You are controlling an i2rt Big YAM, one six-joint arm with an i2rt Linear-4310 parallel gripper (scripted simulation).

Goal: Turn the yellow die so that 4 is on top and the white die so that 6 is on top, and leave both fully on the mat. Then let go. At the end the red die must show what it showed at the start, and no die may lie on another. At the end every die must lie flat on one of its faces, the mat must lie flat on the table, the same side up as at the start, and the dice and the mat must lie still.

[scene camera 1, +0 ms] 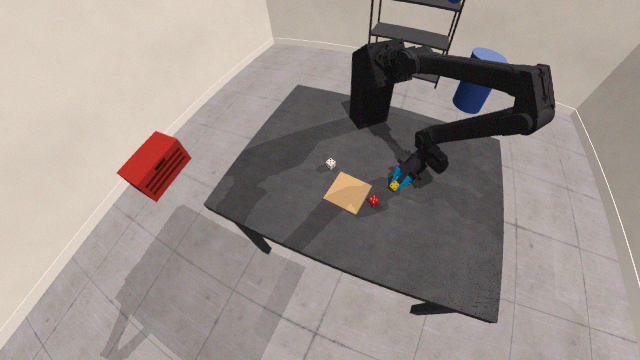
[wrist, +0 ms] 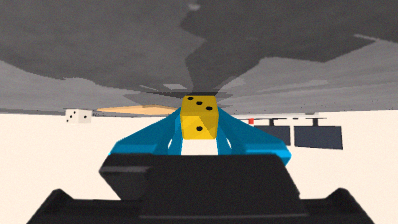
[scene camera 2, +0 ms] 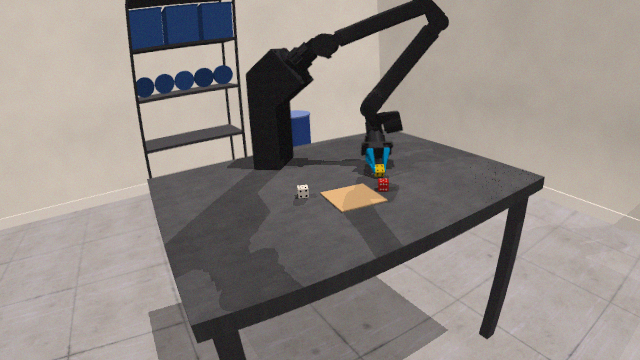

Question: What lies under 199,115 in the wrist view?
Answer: A yellow die.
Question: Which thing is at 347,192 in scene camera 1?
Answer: A tan mat.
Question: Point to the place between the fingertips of the gripper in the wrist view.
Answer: At 199,112
